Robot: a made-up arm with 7 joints.
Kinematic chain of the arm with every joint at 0, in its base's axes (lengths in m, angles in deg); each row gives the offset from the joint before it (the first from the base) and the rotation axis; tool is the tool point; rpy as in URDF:
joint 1: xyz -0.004 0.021 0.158 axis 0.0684 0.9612 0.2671
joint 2: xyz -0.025 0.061 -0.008 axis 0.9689 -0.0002 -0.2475
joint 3: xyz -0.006 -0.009 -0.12 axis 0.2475 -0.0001 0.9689
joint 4: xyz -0.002 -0.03 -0.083 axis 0.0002 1 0
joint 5: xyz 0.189 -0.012 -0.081 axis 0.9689 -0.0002 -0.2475
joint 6: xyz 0.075 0.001 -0.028 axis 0.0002 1 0
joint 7: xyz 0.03 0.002 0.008 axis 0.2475 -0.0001 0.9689
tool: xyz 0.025 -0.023 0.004 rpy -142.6 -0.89 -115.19
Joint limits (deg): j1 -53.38..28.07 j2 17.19..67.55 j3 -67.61..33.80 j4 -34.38..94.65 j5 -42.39..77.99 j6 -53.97..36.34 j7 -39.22..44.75
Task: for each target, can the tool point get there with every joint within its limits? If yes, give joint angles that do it. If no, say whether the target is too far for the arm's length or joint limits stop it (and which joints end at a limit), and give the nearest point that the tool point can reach.
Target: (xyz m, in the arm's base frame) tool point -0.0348 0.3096 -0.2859
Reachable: yes | joints 15.64 56.26 -28.00 35.38 11.24 -12.48 -9.34
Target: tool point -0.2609 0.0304 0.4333
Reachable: no: joint limits stop it (at a limit: joint 1, joint 2, joint 3, joint 4, joint 5, joint 6, joint 7) | nearest point 0.1384 0.1142 0.3761 | short by 0.412 m
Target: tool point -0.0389 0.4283 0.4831
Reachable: no: joint limits stop it (at a limit: joint 1, joint 2, joint 3, joint 5, joint 6, joint 7) | nearest point 0.2321 0.2562 0.3852 | short by 0.336 m
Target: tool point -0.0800 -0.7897 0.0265
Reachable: no: too far | nearest point 0.0991 -0.2580 0.0479 | short by 0.561 m
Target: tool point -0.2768 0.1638 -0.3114
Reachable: yes | joints 18.99 23.98 -42.35 68.46 22.86 7.43 -15.60
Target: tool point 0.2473 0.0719 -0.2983
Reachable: yes | joints -27.37 36.61 -51.50 27.84 67.17 17.51 -7.04
